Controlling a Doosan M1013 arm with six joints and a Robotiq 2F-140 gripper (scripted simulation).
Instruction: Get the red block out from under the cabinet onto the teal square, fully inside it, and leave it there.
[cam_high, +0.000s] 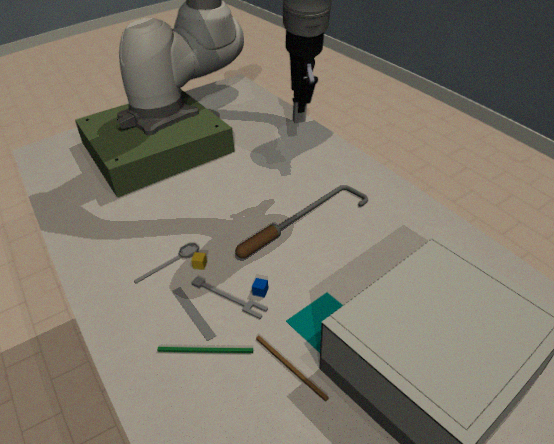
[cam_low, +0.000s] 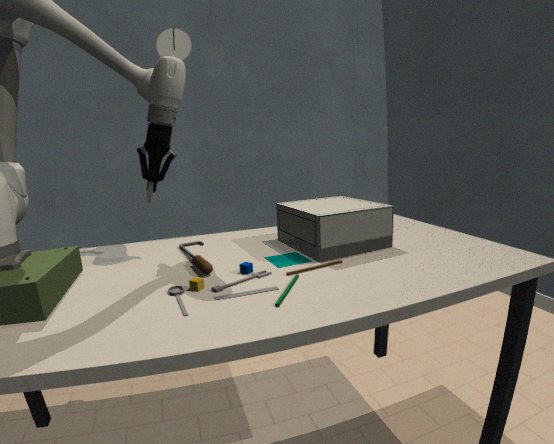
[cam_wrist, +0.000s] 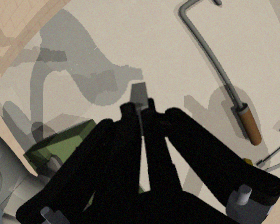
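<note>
Right now my hand is 32 cm to the left of the blue cube, 20 cm above it and 18 cm short of it. Round my hand: grey forked tool 37 cm to the right, 21 cm below, 14 cm ahead; then yellow cube 35 cm to the right, 20 cm below, 3 cm ahead; then grey spoon-like tool 37 cm to the right, 21 cm below, 2 cm behind.
</note>
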